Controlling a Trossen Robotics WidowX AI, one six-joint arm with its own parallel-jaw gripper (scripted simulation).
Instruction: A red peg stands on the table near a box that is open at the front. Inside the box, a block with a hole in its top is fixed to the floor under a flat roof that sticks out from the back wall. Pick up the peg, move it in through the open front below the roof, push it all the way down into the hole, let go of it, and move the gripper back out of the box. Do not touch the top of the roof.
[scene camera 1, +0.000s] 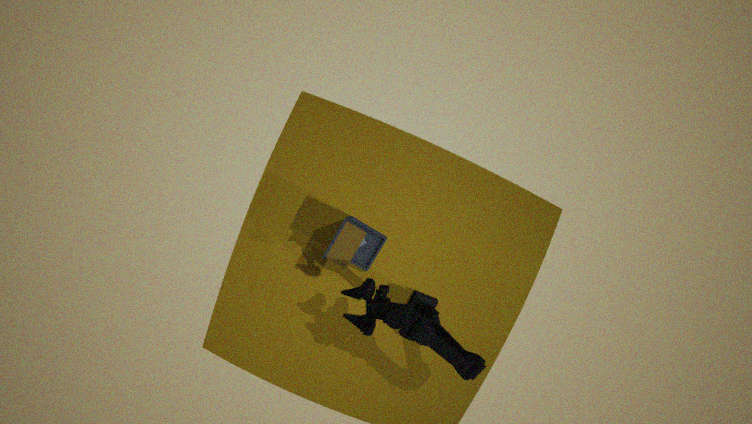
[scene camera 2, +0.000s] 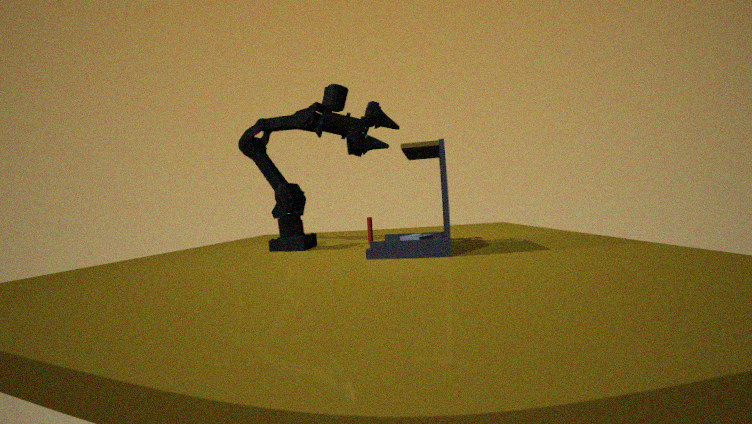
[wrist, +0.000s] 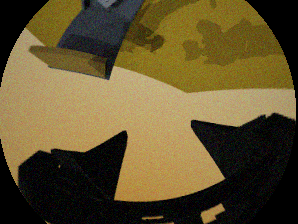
My gripper is open, with nothing in its grasp. I also see a flat roof and a back wall.
My gripper shows as well in scene camera 1 and in the wrist view.
